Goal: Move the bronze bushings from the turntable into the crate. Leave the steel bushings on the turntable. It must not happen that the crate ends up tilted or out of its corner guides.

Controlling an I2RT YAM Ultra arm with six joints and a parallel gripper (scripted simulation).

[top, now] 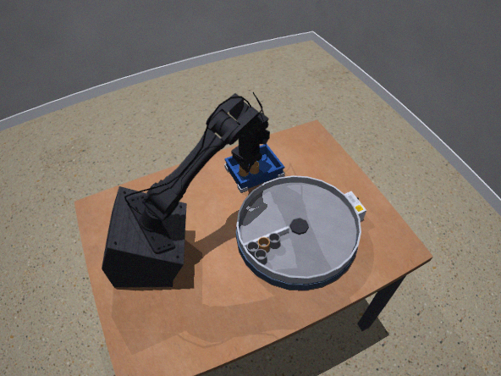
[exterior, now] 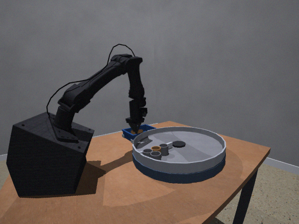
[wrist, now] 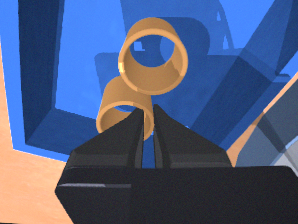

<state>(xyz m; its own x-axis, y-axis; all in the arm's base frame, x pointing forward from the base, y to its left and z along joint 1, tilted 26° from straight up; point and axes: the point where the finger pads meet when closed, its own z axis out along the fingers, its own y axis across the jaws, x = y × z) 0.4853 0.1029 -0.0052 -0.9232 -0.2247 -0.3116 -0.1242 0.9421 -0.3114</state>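
Now: the blue crate 4 cm ahead of my hand and 2 cm below it. Round my hand: grey turntable (33 cm to the right, 4 cm behind, 1 cm above).
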